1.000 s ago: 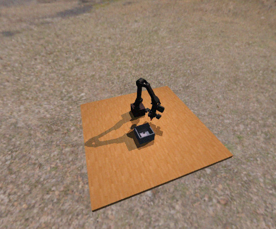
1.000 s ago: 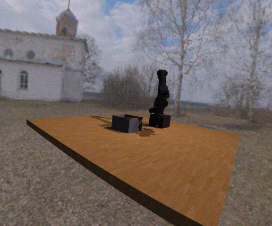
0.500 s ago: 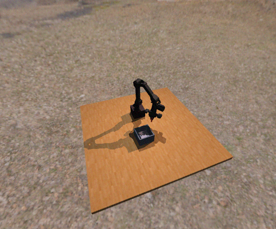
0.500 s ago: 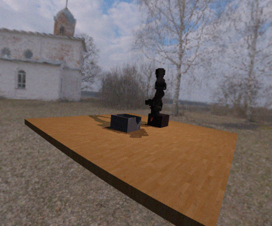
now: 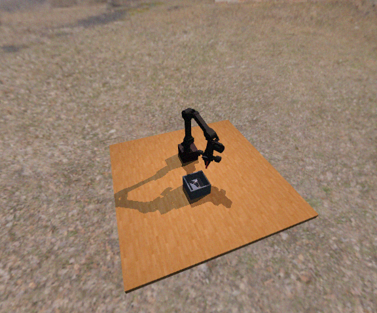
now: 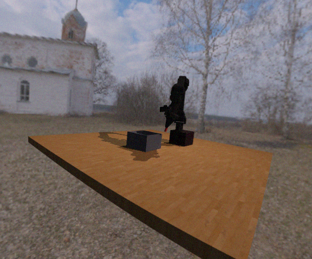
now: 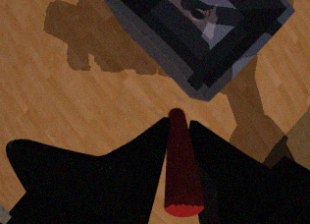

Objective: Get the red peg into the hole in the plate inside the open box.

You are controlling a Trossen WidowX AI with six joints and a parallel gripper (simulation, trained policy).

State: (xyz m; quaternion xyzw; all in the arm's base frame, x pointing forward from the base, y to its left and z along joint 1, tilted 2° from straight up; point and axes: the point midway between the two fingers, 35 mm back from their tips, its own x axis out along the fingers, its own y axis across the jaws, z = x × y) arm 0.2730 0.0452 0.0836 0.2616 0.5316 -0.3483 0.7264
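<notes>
Right now my gripper tip is 11 cm to the left of the plate, 10 cm above it and 6 cm short of it. Round my gripper tip: red peg (1 cm to the left, 1 cm above); box (12 cm below, 11 cm to the right, 6 cm ahead).
</notes>
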